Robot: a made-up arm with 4 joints.
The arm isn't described. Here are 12 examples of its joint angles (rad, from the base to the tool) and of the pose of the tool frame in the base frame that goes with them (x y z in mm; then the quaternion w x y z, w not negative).
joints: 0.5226 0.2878 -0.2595 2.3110
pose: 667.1 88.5 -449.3 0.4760 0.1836 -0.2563 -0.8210
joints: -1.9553 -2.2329 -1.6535 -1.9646
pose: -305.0 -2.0 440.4 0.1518 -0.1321 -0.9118 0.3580
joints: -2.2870 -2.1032 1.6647 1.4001
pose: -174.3 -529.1 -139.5 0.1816 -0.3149 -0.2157 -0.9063
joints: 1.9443 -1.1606 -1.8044 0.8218
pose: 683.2 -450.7 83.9 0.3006 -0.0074 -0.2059 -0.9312
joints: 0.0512 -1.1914 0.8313 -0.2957
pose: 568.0 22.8 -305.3 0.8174 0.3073 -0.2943 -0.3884
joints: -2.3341 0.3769 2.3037 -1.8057
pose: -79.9 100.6 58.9 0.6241 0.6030 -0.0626 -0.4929
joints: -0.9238 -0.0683 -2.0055 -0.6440
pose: -319.5 -540.3 -252.4 0.3308 -0.6392 0.4930 0.4888
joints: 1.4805 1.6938 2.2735 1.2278
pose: -132.3 68.8 47.7 0.9103 0.0080 0.3898 0.1389
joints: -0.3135 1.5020 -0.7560 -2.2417
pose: 29.3 -25.5 -666.6 0.2930 0.2013 -0.0887 -0.9304
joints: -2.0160 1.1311 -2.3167 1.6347
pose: -578.1 -89.3 -326.2 0.9683 -0.1758 -0.1519 0.0914
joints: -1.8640 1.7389 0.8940 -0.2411
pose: -223.2 -197.5 563.8 0.0587 0.7940 0.5727 0.1953
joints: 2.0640 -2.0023 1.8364 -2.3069
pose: 16.3 -413.1 464.8 0.2610 0.3038 0.8553 0.3286
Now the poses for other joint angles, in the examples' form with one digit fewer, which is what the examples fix.
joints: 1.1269 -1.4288 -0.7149 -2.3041
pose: 600 -295 -282 0.896 -0.126 -0.170 0.390
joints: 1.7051 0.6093 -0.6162 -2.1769
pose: 668 -169 395 0.272 -0.848 0.014 0.455
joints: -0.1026 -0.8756 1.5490 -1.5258
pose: 376 84 -233 0.710 0.264 -0.616 0.215
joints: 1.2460 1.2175 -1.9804 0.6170
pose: 708 -171 396 0.038 -0.508 -0.845 -0.165
